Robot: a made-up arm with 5 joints.
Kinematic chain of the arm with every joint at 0, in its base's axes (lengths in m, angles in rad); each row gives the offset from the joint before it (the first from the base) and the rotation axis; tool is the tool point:
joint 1: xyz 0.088 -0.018 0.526 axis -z
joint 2: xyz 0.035 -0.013 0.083 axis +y
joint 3: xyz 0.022 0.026 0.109 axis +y
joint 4: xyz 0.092 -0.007 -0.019 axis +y
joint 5: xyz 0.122 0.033 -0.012 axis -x
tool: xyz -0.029 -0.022 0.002
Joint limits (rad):
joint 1: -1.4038..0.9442
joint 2: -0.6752..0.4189
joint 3: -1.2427..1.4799
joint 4: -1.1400..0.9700
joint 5: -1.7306..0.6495
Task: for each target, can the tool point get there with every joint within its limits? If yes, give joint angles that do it. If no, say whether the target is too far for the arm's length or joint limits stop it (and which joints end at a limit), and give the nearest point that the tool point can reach.
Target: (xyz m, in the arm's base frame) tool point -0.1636 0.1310 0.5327
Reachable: no: joint limits stop it (at a limit: joint 1, joint 5) | nearest point 0.0655 0.0924 0.5327 | short by 0.232 m
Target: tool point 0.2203 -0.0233 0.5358
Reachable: yes | joints 0.2262 0.1794 0.6203 0.4354 -0.9472
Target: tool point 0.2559 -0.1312 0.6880
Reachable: yes | joints 0.6769 -0.3500 0.1769 0.3399 -0.1248
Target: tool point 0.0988 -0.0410 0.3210
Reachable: no: joint limits stop it (at a limit: joint 1, joint 2) | nearest point 0.1477 -0.0518 0.5111 | short by 0.197 m
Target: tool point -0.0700 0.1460 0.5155
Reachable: no: joint limits stop it (at a limit: joint 1, joint 5) | nearest point 0.0706 0.1223 0.5155 | short by 0.143 m
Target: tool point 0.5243 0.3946 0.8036
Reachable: no: too far | nearest point 0.2995 0.1820 0.7393 | short by 0.316 m
